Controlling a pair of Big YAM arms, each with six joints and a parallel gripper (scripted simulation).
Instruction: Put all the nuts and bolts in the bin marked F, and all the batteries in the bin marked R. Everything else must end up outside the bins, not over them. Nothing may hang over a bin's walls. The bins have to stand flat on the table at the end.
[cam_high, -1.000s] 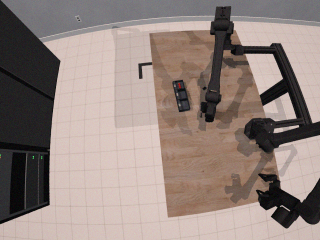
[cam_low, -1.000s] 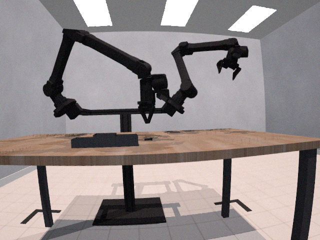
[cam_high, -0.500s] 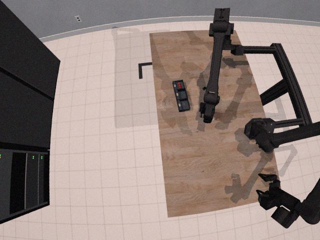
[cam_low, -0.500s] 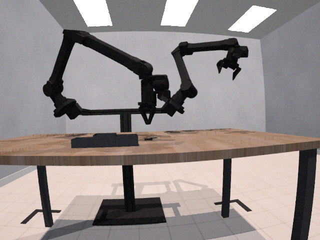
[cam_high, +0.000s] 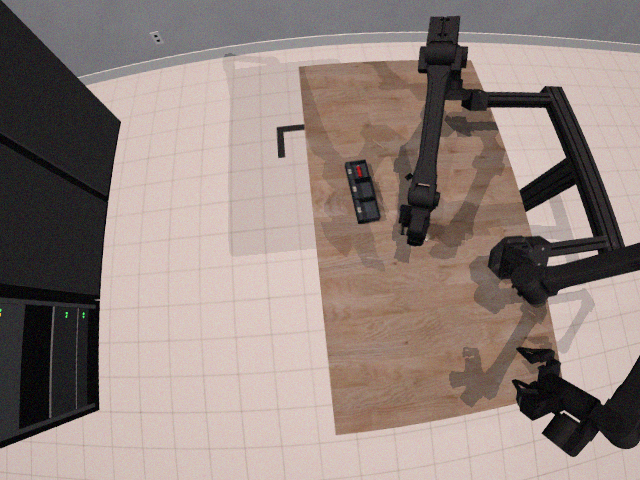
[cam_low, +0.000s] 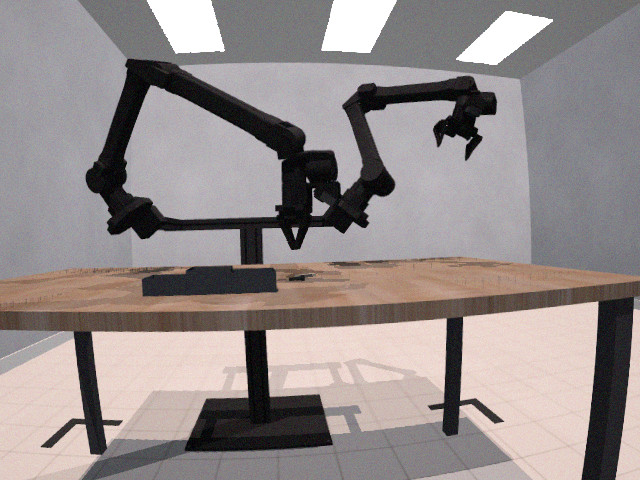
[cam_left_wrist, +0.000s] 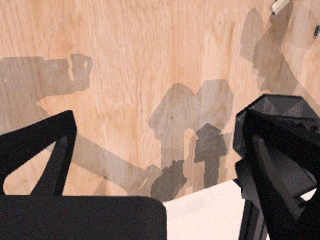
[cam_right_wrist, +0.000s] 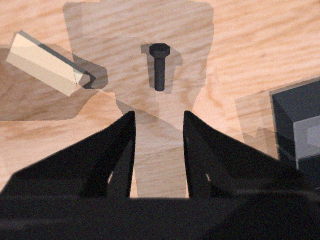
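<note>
Now: right hand 1 cm to the right of the black bolt and 7 cm above it. Also, from my right hand: beige block 8 cm behind, 3 cm to the left, 8 cm below; then black three-compartment bin row 12 cm ahead, 18 cm to the right, 6 cm below; then silver piece 16 cm behind, 12 cm to the right, 7 cm below.
</note>
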